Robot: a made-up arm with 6 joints. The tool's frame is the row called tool.
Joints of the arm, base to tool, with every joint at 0 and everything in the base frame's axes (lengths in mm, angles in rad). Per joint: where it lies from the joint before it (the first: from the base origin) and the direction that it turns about. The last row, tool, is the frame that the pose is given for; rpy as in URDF.
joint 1: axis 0 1 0 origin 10 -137.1 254
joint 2: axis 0 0 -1 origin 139.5 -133.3 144.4
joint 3: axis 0 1 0 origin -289.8 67.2 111.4
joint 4: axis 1 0 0 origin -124.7 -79.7 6.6
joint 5: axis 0.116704 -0.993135 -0.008 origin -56.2 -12.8 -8
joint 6: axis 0.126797 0.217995 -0.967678 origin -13.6 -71 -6.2
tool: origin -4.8 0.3 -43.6 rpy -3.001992 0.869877 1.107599
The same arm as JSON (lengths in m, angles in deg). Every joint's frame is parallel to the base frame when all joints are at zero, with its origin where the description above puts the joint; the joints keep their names.
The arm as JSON. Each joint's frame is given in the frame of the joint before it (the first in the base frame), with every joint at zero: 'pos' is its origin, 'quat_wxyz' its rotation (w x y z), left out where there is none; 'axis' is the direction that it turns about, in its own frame. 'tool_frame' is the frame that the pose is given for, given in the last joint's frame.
{
  "length_unit": "m",
  "angle_unit": "deg",
  "joints": [
    {
      "joint": "joint 1",
      "pos": [
        0.01,
        -0.1371,
        0.254
      ],
      "axis": "+y"
    },
    {
      "joint": "joint 2",
      "pos": [
        0.1395,
        -0.1333,
        0.1444
      ],
      "axis": "-z"
    },
    {
      "joint": "joint 3",
      "pos": [
        -0.2898,
        0.0672,
        0.1114
      ],
      "axis": "+y"
    },
    {
      "joint": "joint 4",
      "pos": [
        -0.1247,
        -0.0797,
        0.0066
      ],
      "axis": "+x"
    },
    {
      "joint": "joint 5",
      "pos": [
        -0.0562,
        -0.0128,
        -0.008
      ],
      "axis": [
        0.116704,
        -0.993135,
        -0.008
      ]
    },
    {
      "joint": "joint 6",
      "pos": [
        -0.0136,
        -0.071,
        -0.0062
      ],
      "axis": [
        0.126797,
        0.217995,
        -0.967678
      ]
    }
  ],
  "tool_frame": {
    "pos": [
      -0.0048,
      0.0003,
      -0.0436
    ],
    "quat_wxyz": [
      0.167264,
      0.784921,
      0.450801,
      -0.390768
    ]
  }
}

